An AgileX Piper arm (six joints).
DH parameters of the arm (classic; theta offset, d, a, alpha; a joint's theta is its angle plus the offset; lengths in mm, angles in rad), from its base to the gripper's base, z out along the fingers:
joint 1: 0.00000 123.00 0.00 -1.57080
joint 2: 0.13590 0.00 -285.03 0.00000
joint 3: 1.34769 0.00 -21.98 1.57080
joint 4: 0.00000 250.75 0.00 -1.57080
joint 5: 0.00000 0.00 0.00 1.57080
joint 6: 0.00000 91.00 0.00 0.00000
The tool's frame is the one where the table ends.
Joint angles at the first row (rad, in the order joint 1, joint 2, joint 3, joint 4, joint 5, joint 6):
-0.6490, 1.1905, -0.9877, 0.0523, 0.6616, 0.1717
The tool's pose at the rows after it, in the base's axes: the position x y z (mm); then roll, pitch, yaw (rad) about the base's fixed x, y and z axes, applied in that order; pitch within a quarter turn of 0, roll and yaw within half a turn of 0:
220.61 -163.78 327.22 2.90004 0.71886 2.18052
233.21 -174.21 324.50 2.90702 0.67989 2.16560
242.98 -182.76 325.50 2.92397 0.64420 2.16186
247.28 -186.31 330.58 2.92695 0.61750 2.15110
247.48 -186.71 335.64 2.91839 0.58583 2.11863
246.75 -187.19 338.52 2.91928 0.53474 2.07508
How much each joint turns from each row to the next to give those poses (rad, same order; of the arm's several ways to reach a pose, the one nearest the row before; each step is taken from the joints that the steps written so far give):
0.0000, 0.1080, -0.0898, -0.0028, 0.0251, 0.0233
0.0000, 0.0671, -0.0578, -0.0133, 0.0285, 0.0302
0.0000, 0.0543, -0.0645, -0.0162, 0.0479, 0.0231
0.0000, 0.0253, -0.0512, -0.0045, 0.0517, 0.0177
0.0000, 0.0082, -0.0341, -0.0036, 0.0528, 0.0356
0.0000, 0.0117, -0.0332, -0.0119, 0.0686, 0.0548

